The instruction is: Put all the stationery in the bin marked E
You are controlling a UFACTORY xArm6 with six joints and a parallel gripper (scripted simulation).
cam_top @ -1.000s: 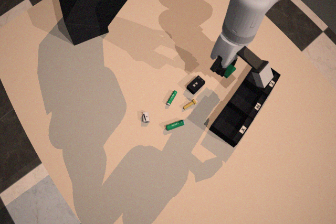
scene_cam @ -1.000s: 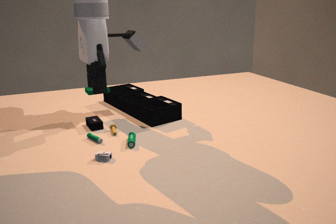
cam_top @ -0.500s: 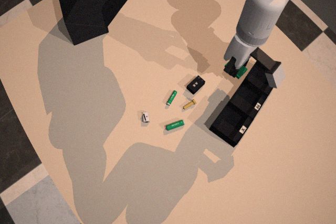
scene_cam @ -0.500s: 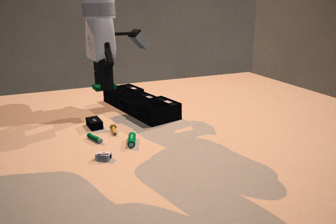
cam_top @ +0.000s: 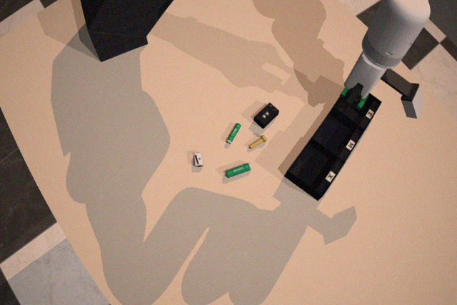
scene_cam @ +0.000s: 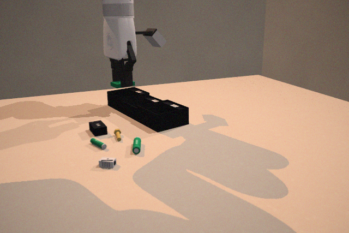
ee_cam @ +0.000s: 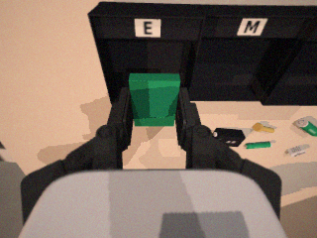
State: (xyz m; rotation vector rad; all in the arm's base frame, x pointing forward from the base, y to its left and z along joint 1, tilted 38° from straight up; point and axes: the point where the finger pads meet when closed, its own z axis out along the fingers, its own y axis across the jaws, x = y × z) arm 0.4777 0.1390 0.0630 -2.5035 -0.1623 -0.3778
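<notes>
Now: hand 310 mm to the left of the pencil sharpener, 110 mm past it and 70 mm above it. The rest, counted from my hand: black bin row (70 mm to the right, 60 mm below, 30 mm ahead); then green eraser (20 mm below); then black 9 V battery (140 mm to the right, 100 mm behind, 70 mm below).
</notes>
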